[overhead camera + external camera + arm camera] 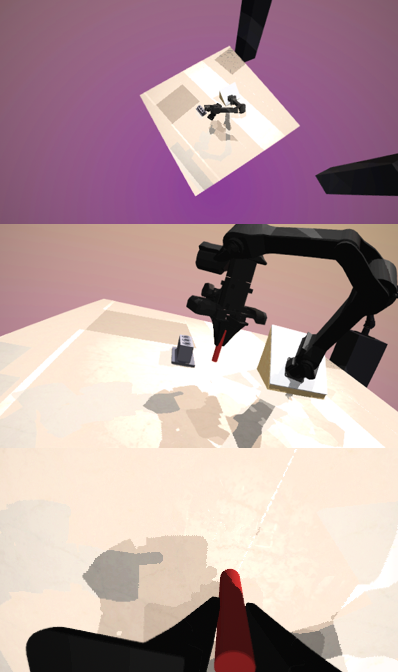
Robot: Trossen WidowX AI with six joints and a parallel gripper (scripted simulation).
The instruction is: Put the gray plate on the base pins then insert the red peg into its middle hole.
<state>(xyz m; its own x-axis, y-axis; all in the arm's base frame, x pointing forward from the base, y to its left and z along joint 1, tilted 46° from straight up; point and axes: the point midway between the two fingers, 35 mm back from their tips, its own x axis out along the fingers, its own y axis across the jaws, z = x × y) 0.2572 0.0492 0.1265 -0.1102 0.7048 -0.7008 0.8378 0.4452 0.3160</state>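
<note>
My gripper tip is 10 cm short of the gray plate, 15 cm to the left of it and 7 cm above it. From my gripper tip the other things lie so: red peg (right at my gripper tip).
</note>
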